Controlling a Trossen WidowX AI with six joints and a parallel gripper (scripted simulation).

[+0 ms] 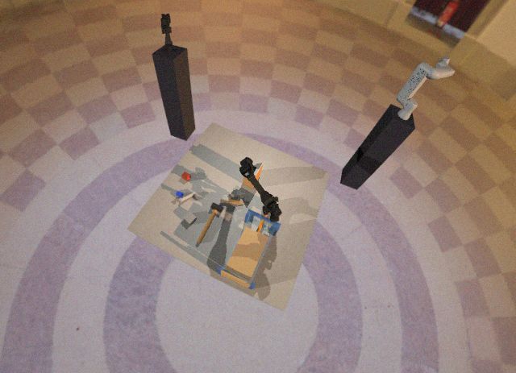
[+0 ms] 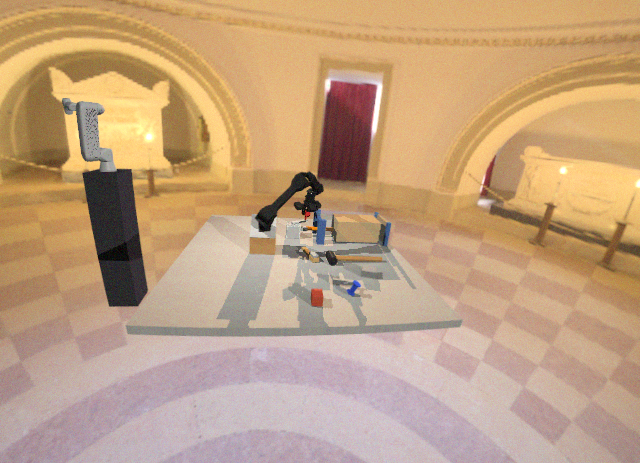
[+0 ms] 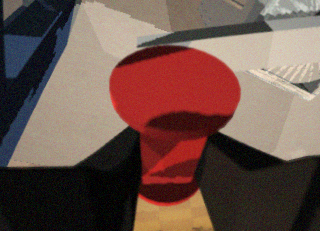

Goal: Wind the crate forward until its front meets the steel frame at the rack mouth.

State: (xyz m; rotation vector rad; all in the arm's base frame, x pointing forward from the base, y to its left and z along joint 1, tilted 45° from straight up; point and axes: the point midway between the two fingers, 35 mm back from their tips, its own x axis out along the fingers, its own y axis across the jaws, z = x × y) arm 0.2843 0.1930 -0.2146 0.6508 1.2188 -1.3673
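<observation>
My gripper tip is 30 mm to the left of the red-knobbed handle, 30 mm past it and 30 mm above it. Also, from my gripper tip: winch (100 mm below, 100 mm behind, 70 mm to the right); then red knob (20 mm to the right, 10 mm ahead); then frame (80 mm to the right, 80 mm ahead, 30 mm below).
</observation>
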